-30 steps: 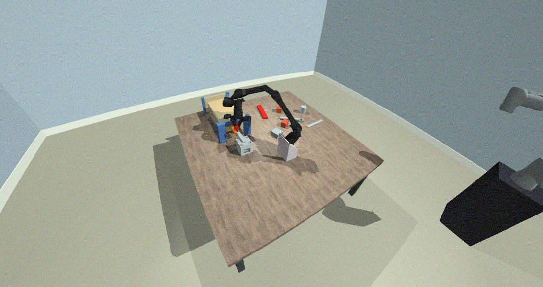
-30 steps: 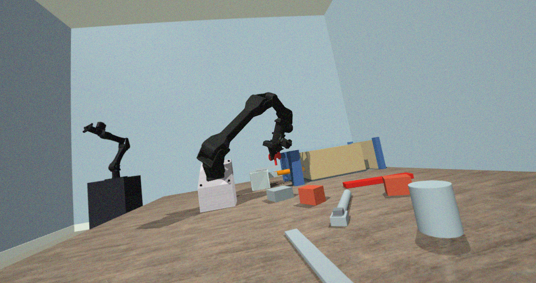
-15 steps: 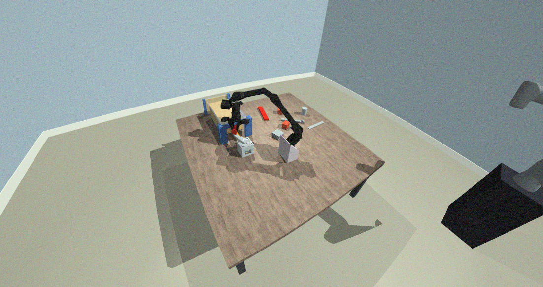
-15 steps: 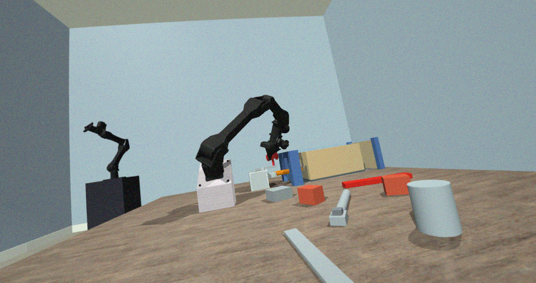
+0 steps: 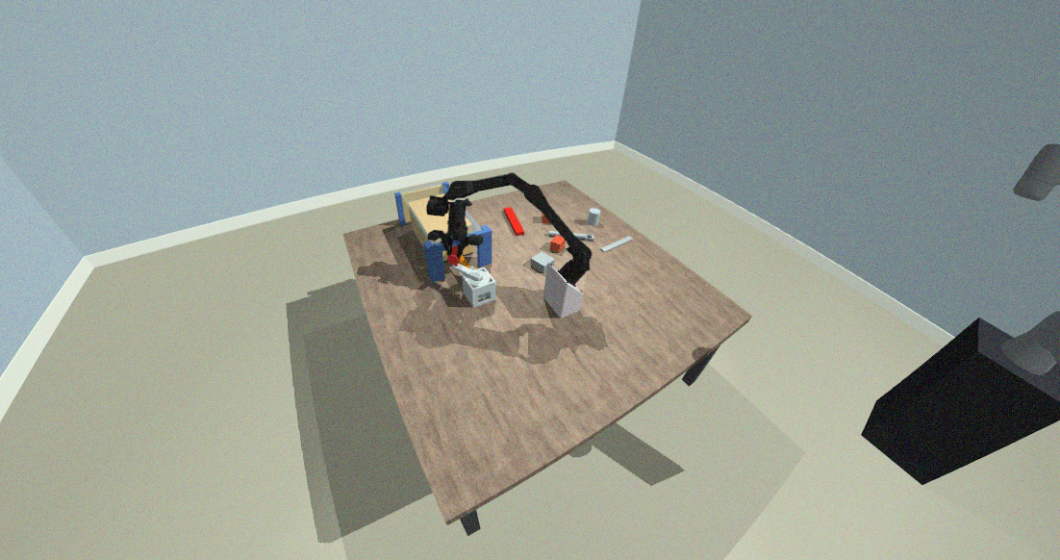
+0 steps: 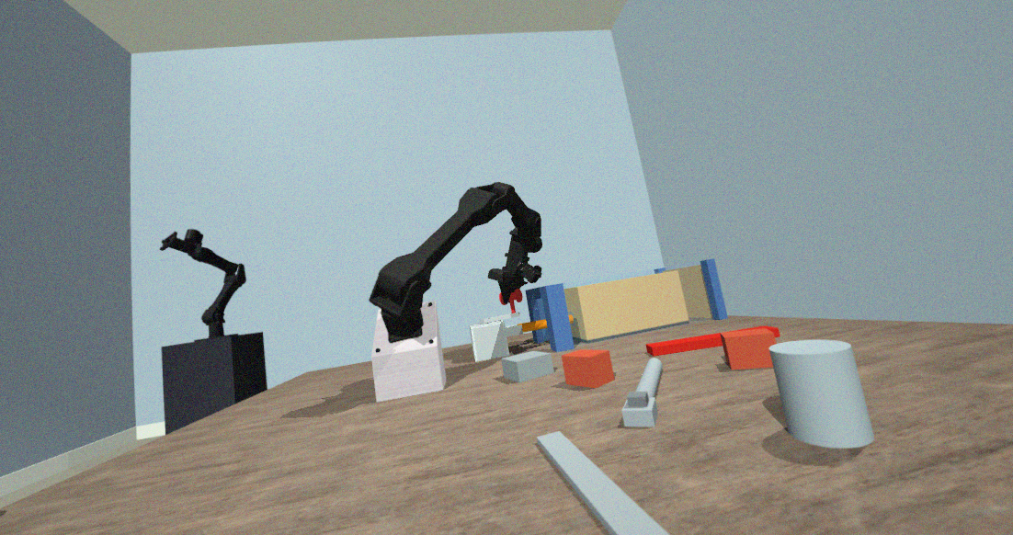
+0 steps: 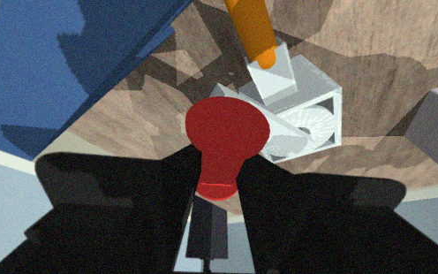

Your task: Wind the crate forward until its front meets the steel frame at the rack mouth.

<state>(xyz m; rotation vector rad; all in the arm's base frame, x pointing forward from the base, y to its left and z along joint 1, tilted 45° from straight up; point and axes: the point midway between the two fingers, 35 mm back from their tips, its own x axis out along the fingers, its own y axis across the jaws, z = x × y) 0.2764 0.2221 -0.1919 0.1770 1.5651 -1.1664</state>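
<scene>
My gripper tip is now 20 mm past the winch handle, 30 mm to the left of it and 30 mm above it. Round my gripper tip: blue steel frame: 80 mm ahead, 60 mm to the right, 30 mm below; grey winch: 90 mm behind, 60 mm to the right, 100 mm below; red knob: 10 mm ahead, 10 mm to the right.
</scene>
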